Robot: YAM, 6 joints.
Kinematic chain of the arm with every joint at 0, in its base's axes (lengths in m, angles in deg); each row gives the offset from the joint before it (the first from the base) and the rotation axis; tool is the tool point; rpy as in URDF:
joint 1: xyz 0 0 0.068 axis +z
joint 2: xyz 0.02 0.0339 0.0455 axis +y
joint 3: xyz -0.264 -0.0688 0 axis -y
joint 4: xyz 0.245 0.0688 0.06 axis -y
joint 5: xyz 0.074 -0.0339 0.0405 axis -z
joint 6: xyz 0.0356 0 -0.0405 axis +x
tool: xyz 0 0 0 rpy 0 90 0
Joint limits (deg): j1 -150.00..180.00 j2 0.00..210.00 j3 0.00..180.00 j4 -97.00..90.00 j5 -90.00..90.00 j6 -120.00..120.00
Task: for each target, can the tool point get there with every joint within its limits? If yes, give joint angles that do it. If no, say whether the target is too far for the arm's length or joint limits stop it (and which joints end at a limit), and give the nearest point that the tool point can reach.
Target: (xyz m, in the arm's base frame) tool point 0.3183 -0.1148 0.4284
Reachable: yes | joints -25.68 89.22 92.76 -20.40 -75.48 -91.04
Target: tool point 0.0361 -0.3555 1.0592
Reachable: no: too far | nearest point 0.0233 -0.2291 0.7030 | short by 0.378 m
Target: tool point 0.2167 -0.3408 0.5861
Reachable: yes | joints -54.60 120.38 144.75 35.64 35.73 1.32
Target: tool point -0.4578 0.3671 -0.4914
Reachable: no: too far | nearest point -0.3582 0.2872 -0.3128 | short by 0.220 m
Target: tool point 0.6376 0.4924 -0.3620
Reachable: no: too far | nearest point 0.4405 0.3402 -0.2084 | short by 0.293 m
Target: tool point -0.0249 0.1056 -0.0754
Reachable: yes | joints 95.36 147.10 20.06 18.12 -24.80 9.78
